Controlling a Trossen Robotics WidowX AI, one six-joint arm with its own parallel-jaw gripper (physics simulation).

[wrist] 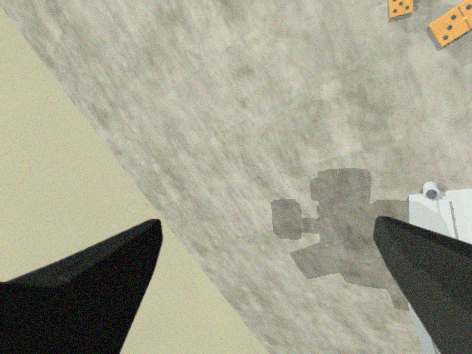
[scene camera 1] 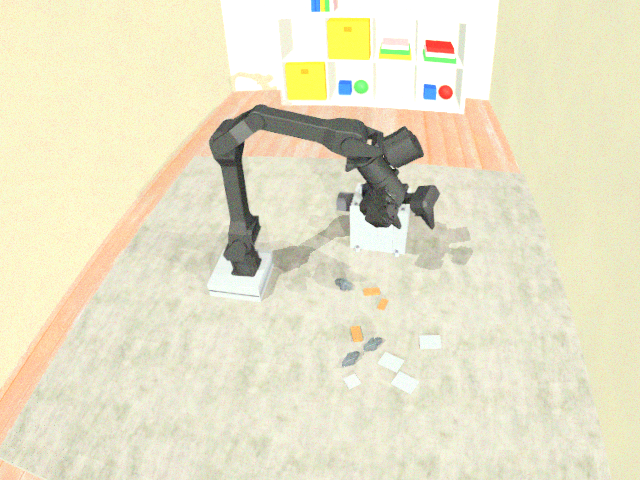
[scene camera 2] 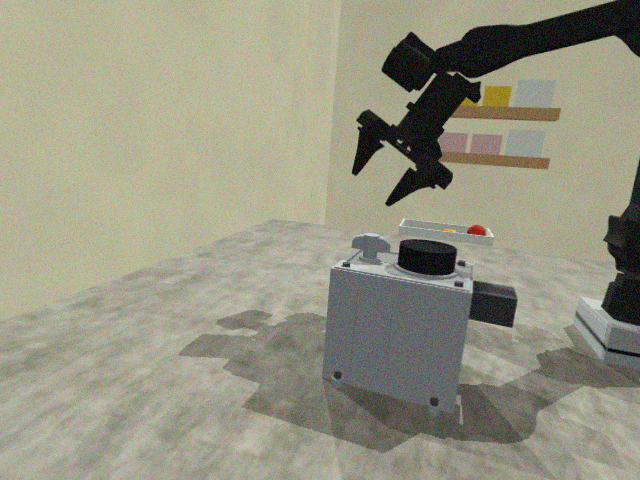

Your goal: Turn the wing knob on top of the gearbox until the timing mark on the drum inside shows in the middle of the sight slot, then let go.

Note:
My gripper is open, with nothing in its grasp. Also in view: a gearbox.
My gripper shows as well in the wrist view and in scene camera 1.

